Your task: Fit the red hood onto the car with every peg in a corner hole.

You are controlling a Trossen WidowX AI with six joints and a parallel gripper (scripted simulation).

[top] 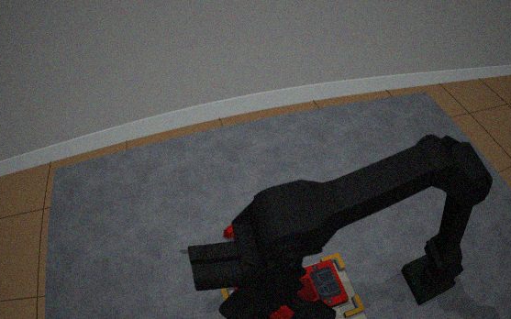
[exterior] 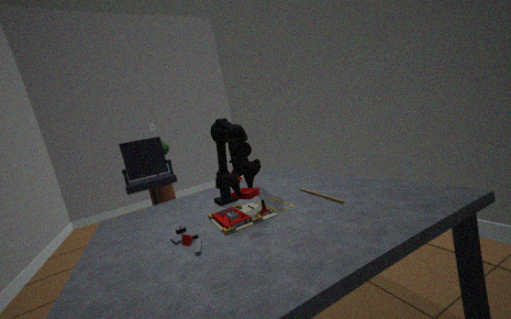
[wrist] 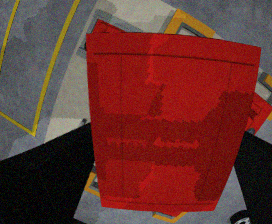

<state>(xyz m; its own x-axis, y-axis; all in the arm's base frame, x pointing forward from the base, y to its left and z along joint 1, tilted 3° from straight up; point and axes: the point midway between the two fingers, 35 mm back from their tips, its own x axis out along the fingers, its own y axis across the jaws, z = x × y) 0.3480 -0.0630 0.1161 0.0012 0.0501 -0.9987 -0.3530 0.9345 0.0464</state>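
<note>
Right now my gripper tip is 8 cm above the grey engine block, 6 cm to the left of it and 2 cm past it. Also, from my gripper tip: grey wheel 25 cm to the right, 16 cm behind, 10 cm below; red hood right at my gripper tip; white jig 10 cm below, 5 cm behind, 3 cm to the right.
</note>
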